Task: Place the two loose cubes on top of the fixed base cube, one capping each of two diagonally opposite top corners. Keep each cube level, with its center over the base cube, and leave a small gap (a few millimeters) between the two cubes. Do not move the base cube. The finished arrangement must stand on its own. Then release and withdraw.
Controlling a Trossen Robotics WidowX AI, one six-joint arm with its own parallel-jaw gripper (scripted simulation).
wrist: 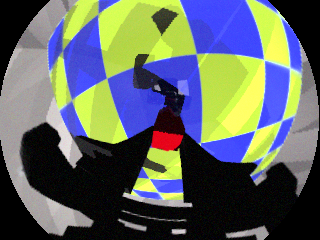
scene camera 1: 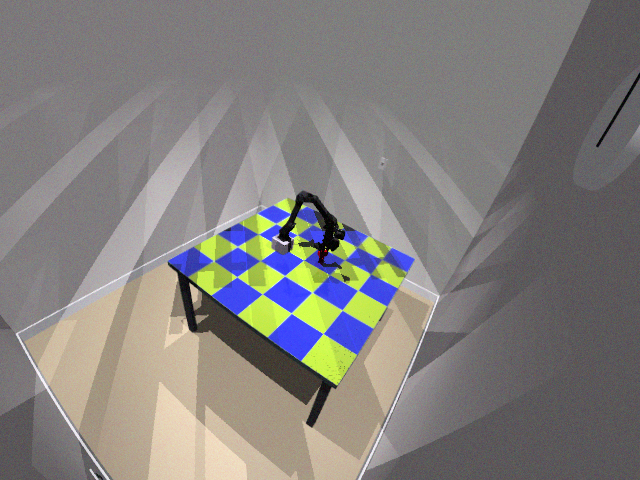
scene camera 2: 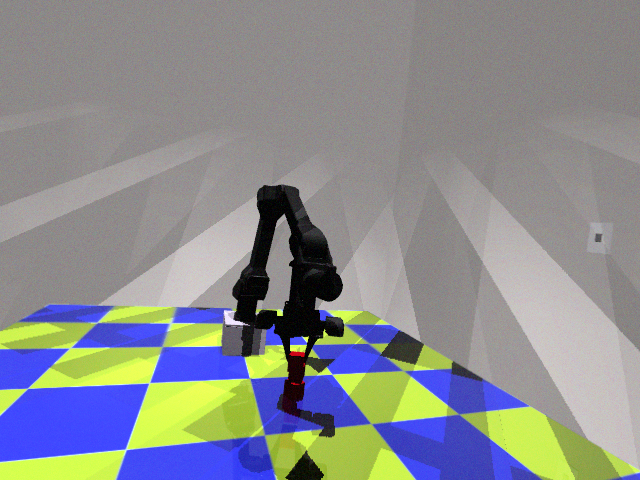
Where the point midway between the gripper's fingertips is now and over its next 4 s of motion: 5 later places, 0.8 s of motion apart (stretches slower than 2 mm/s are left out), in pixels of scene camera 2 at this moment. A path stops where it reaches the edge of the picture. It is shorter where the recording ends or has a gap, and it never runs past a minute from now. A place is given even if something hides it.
The gripper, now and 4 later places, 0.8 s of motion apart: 296, 361; 295, 375; 295, 370; 297, 353; 303, 342
